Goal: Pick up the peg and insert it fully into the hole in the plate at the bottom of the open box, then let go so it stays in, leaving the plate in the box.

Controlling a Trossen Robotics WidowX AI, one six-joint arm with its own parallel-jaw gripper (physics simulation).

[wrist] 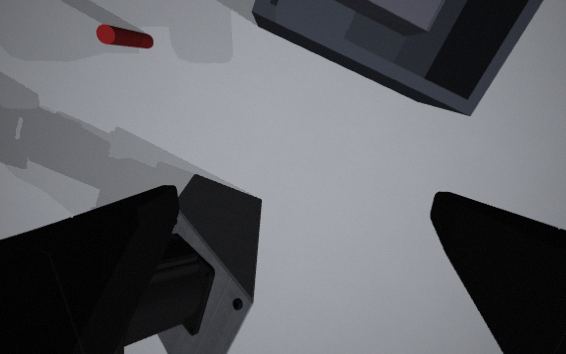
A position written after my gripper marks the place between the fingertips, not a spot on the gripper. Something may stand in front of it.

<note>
In view: my gripper (305,201) and an open box (451,67).
</note>
